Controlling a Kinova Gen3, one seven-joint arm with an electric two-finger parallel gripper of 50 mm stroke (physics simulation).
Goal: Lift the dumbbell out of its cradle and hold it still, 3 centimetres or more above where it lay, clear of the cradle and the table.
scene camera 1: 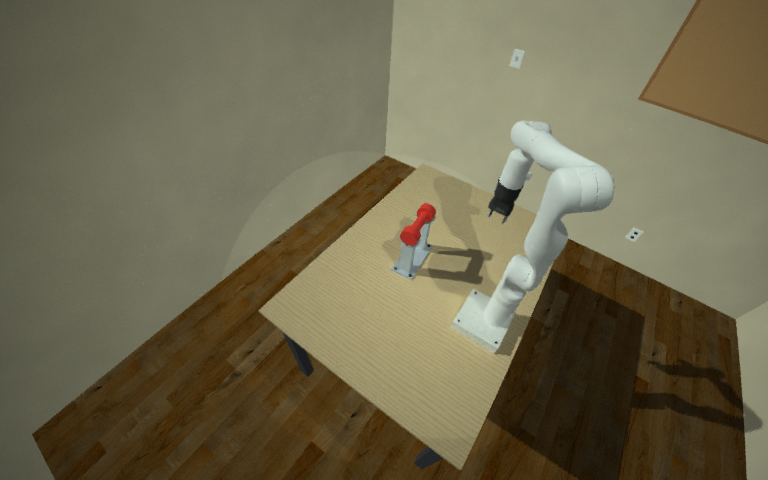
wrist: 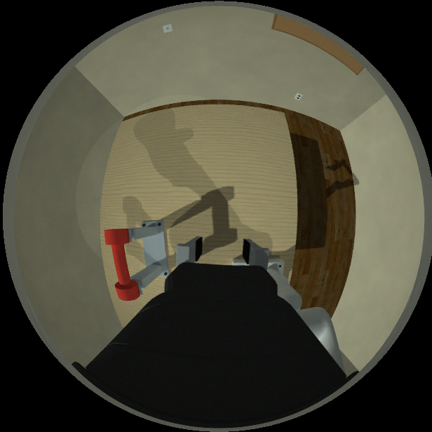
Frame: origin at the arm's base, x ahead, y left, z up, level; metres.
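Where they show: gripper, fingertip midpoint: (scene camera 1: 496, 218); arm's base, origin of the base link: (scene camera 1: 495, 316).
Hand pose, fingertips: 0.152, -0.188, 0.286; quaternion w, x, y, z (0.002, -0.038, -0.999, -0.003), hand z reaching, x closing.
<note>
Each offset is from my fingertips to the top centre of the thing, as dx, dy, dz. Level surfaces: height alone.
A red dumbbell @(+0.264, +0.079, -0.077) (scene camera 1: 419, 223) (wrist: 120, 262) rests across the tops of the two uprights of a grey cradle @(+0.264, +0.079, -0.125) (scene camera 1: 406, 259) (wrist: 155, 247), which stands on the table. The dumbbell's two thick ends sit at the uprights and its thin bar spans between them. My gripper (scene camera 1: 497, 218) (wrist: 222, 246) is open with nothing between its fingers. It hangs above the table, apart from the dumbbell, to the right of it in both views. In the wrist view the gripper's black body hides the lower middle.
The wooden table @(dz -0.334) (scene camera 1: 362, 316) (wrist: 250, 150) carries the arm's white base plate (scene camera 1: 481, 333), to the right of the cradle and nearer the camera. The arm (scene camera 1: 546, 226) rises from it and arches over to the gripper. Walls stand beyond the table.
</note>
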